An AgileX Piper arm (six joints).
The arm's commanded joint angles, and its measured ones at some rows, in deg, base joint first. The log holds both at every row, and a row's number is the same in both.
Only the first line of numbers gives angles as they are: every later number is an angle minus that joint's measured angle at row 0.
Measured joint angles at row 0:
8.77, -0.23, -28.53, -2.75, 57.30, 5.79
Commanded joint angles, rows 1 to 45:
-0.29, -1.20, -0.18, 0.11, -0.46, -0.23
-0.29, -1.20, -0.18, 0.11, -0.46, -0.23
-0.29, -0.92, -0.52, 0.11, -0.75, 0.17
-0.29, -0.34, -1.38, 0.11, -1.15, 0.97
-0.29, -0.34, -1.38, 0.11, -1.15, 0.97
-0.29, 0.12, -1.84, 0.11, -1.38, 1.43
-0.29, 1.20, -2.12, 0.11, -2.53, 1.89
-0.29, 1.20, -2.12, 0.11, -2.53, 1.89
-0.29, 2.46, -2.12, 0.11, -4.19, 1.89
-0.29, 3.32, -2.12, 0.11, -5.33, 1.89
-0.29, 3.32, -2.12, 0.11, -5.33, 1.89
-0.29, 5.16, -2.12, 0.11, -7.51, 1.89
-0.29, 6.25, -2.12, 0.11, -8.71, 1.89
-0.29, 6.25, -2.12, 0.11, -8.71, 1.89
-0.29, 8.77, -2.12, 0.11, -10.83, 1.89
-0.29, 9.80, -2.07, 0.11, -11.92, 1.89
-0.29, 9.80, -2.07, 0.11, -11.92, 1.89
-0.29, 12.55, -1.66, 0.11, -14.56, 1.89
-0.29, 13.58, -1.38, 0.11, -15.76, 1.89
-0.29, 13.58, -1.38, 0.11, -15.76, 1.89
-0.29, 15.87, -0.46, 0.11, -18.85, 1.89
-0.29, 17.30, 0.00, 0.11, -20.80, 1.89
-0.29, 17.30, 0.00, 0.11, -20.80, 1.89
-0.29, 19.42, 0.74, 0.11, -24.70, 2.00
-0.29, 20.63, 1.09, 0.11, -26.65, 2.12
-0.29, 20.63, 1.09, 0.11, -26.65, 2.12
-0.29, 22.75, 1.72, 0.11, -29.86, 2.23
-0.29, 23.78, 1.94, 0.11, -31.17, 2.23
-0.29, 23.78, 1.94, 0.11, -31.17, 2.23
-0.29, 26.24, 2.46, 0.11, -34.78, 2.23
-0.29, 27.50, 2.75, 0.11, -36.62, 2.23
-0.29, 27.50, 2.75, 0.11, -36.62, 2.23
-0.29, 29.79, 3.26, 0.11, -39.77, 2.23
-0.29, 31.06, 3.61, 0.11, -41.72, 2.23
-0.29, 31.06, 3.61, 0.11, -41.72, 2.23
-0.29, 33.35, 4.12, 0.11, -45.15, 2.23
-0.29, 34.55, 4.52, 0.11, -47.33, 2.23
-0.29, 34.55, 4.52, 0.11, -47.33, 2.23
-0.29, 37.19, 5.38, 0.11, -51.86, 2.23
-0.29, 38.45, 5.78, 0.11, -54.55, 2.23
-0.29, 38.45, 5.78, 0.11, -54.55, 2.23
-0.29, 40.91, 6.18, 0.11, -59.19, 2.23
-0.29, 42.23, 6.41, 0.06, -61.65, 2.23
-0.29, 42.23, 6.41, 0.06, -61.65, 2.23
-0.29, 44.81, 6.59, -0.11, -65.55, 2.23
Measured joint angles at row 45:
0.00, 41.94, 6.24, 0.17, -58.56, 1.77
